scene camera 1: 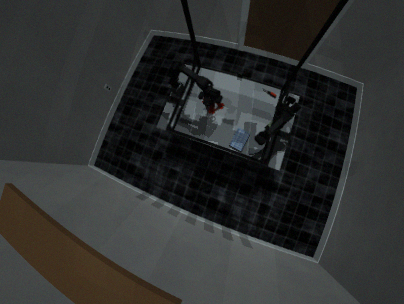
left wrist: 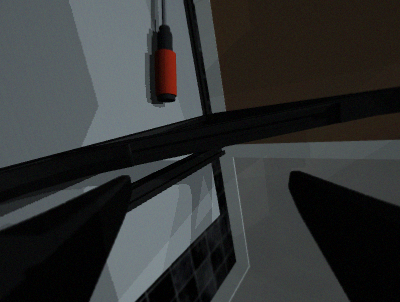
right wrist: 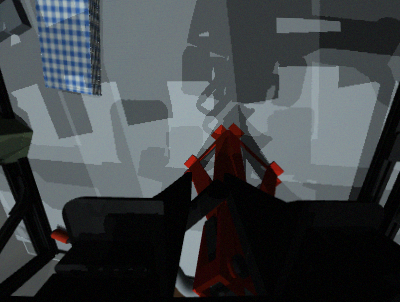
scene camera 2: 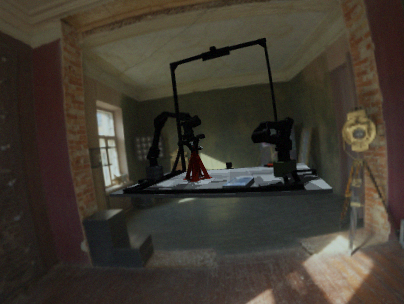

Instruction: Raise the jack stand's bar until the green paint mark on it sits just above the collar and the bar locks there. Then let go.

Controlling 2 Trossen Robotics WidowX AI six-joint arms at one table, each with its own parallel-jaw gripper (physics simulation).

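Places are measured from the left arm's base along level axes (x ahead, y left, z up), in millimetres.
Pixels of known places: left gripper, fingertip midpoint: [scene camera 1: 283, 102] [left wrist: 210, 180]; right gripper, fingertip midpoint: [right wrist: 207, 177] [scene camera 2: 194, 152]; left arm's base, link origin: [scene camera 2: 284, 160]; right arm's base, link origin: [scene camera 1: 175, 84] [scene camera 2: 153, 166].
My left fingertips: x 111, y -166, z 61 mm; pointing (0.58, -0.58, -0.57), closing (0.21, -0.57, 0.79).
Observation:
Ahead of a thing's pixels: the offset from my left fingertips to its top centre. "spot": to the spot under its first point. Level surfaces: height alone.
The red jack stand [scene camera 1: 220, 106] [scene camera 2: 196, 169] [right wrist: 229, 157] stands upright on the table {dz -147 mm} [scene camera 1: 242, 95]. In the right wrist view its body runs from the bottom middle up between the fingers. My right gripper [right wrist: 207, 177] [scene camera 2: 197, 143] is at the stand's top, shut on the black grip {spot: dx +343, dy +491, dz +69 mm} [right wrist: 203, 204] of its handle; part of the bent metal of the handle shows below. The fingers hide much of the stand's upper part, and the bar, collar and green mark cannot be made out. My left gripper [left wrist: 210, 180] is open and empty, away from the stand.
A blue checked block {dx -17, dy +472, dz -122 mm} [scene camera 1: 239, 140] [scene camera 2: 240, 182] [right wrist: 65, 45] lies on the table. A red-handled screwdriver {dx +177, dy -42, dz -121 mm} [scene camera 1: 270, 93] [left wrist: 166, 74] lies near the far right of the table in scene camera 1. A dark frame rail [left wrist: 170, 142] crosses the left wrist view.

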